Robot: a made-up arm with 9 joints. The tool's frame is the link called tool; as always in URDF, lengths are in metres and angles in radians. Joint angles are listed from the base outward.
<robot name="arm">
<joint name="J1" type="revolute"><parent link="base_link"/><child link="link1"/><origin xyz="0.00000 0.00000 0.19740" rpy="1.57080 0.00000 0.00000"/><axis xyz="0 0 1"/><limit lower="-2.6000" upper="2.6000"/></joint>
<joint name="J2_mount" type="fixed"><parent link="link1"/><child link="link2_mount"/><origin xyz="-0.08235 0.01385 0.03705" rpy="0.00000 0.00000 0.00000"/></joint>
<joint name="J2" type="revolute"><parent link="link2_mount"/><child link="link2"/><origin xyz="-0.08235 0.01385 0.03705" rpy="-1.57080 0.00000 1.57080"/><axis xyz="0 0 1"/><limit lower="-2.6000" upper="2.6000"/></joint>
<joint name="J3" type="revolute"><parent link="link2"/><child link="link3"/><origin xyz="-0.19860 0.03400 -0.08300" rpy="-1.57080 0.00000 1.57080"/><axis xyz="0 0 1"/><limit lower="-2.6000" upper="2.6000"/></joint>
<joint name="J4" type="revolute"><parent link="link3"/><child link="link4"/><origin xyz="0.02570 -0.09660 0.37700" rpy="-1.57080 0.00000 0.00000"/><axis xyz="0 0 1"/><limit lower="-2.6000" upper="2.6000"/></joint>
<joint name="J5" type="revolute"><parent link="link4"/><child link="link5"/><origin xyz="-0.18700 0.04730 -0.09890" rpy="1.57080 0.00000 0.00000"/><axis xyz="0 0 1"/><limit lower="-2.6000" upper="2.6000"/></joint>
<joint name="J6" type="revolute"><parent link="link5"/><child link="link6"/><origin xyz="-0.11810 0.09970 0.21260" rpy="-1.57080 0.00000 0.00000"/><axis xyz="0 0 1"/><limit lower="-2.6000" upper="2.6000"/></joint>
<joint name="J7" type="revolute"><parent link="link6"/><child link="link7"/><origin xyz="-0.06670 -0.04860 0.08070" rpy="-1.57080 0.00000 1.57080"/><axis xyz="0 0 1"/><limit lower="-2.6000" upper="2.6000"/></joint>
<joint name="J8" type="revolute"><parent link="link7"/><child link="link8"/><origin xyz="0.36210 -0.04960 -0.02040" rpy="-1.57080 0.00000 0.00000"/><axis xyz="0 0 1"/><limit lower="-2.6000" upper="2.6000"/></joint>
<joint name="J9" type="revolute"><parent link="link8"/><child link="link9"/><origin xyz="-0.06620 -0.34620 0.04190" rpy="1.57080 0.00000 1.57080"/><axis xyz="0 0 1"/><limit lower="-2.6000" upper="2.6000"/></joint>
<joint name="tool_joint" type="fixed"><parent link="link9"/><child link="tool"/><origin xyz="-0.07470 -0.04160 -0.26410" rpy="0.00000 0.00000 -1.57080"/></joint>
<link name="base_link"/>
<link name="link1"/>
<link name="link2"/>
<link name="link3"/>
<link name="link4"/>
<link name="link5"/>
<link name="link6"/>
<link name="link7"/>
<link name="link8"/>
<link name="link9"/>
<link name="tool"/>
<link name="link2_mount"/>
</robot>
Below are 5 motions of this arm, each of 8 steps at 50 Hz.
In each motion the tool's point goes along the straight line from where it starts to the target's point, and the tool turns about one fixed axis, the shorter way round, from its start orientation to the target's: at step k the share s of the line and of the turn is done. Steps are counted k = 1, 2, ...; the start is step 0. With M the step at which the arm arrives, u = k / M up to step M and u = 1 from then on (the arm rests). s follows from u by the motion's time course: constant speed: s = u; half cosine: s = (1 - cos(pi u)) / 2; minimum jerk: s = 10 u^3 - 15 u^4 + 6 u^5.
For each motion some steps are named. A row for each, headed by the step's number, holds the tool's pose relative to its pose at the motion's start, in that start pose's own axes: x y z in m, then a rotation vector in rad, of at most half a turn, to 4 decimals.
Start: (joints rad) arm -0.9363 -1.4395 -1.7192 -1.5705 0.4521 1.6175 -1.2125 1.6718 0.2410
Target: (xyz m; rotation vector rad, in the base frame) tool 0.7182 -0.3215 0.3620 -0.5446 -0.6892 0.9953
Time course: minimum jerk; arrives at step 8
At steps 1, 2, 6, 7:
1: -0.0010 -0.0001 0.0004 -0.0002 0.0018 -0.0003
2: -0.0065 -0.0008 0.0027 -0.0010 0.0114 -0.0020
6: -0.0559 -0.0071 0.0233 -0.0084 0.0987 -0.0176
7: -0.0614 -0.0078 0.0256 -0.0092 0.1083 -0.0194

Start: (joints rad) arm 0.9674 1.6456 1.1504 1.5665 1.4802 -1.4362 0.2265 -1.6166 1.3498
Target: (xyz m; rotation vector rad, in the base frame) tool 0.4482 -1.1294 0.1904 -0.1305 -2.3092 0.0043
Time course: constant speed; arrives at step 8
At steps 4, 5, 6, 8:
4: -0.0227 0.0028 0.0033 -0.0224 -0.0067 -0.0361
5: -0.0284 0.0036 0.0041 -0.0280 -0.0084 -0.0451
6: -0.0341 0.0043 0.0049 -0.0336 -0.0100 -0.0541
8: -0.0454 0.0057 0.0066 -0.0447 -0.0134 -0.0721

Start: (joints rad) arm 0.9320 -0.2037 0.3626 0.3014 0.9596 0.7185 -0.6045 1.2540 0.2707
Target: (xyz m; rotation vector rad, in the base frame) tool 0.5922 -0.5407 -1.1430 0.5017 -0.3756 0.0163
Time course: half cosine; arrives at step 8
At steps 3, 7, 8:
3: 0.0600 0.0247 -0.0082 0.0150 -0.0090 0.0552
7: 0.1870 0.0771 -0.0255 0.0468 -0.0279 0.1720
8: 0.1944 0.0802 -0.0265 0.0486 -0.0290 0.1788

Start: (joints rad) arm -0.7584 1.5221 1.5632 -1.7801 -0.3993 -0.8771 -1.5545 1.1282 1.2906
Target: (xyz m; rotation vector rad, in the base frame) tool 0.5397 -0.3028 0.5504 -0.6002 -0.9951 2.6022
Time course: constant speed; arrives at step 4
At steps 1, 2, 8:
1: 0.0027 -0.0009 -0.0004 -0.0008 -0.0051 0.0063
2: 0.0054 -0.0017 -0.0009 -0.0016 -0.0102 0.0126
8: 0.0109 -0.0035 -0.0018 -0.0032 -0.0204 0.0252

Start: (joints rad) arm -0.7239 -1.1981 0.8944 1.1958 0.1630 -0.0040 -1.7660 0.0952 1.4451
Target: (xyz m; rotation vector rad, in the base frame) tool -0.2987 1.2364 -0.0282 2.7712 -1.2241 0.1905
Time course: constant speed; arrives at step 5
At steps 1, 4, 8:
1: 0.0006 -0.0008 0.0004 -0.0091 -0.0008 -0.0010
4: 0.0023 -0.0030 0.0015 -0.0363 -0.0033 -0.0040
8: 0.0028 -0.0038 0.0018 -0.0454 -0.0041 -0.0050

